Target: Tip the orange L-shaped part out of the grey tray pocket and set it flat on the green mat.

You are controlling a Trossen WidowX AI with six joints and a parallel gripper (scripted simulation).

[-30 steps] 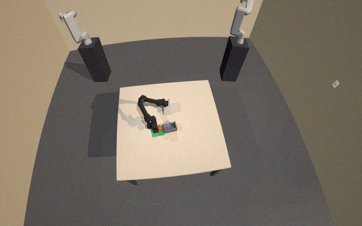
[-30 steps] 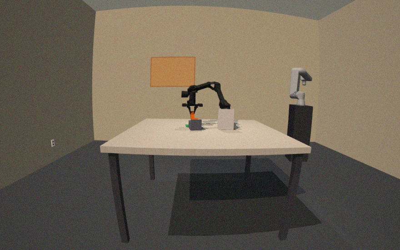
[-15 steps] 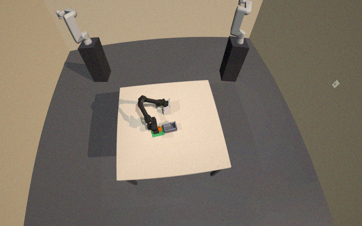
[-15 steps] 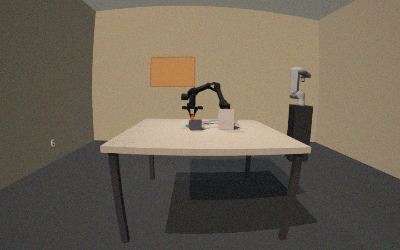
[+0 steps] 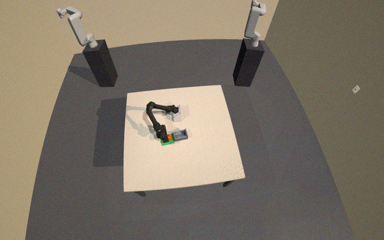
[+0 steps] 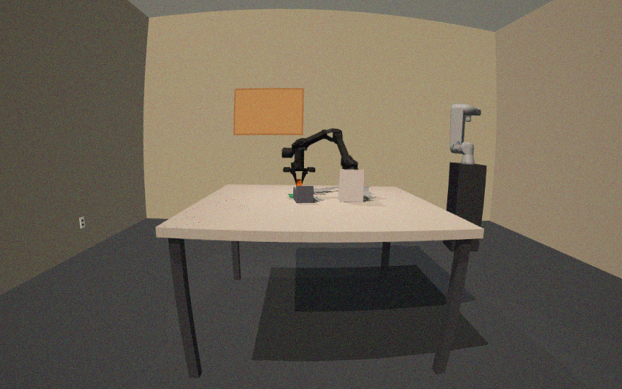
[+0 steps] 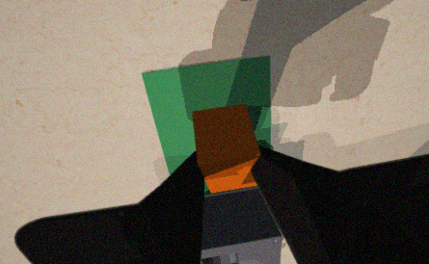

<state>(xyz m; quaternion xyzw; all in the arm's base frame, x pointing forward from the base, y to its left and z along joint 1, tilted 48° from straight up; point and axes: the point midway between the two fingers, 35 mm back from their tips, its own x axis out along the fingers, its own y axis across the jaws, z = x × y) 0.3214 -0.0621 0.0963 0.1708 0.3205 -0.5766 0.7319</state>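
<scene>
My gripper tip is 2 cm past the orange L-shaped part, 2 cm to the right of it and 3 cm above it. Also, from my gripper tip: green mat: 2 cm to the left, 8 cm below.
</scene>
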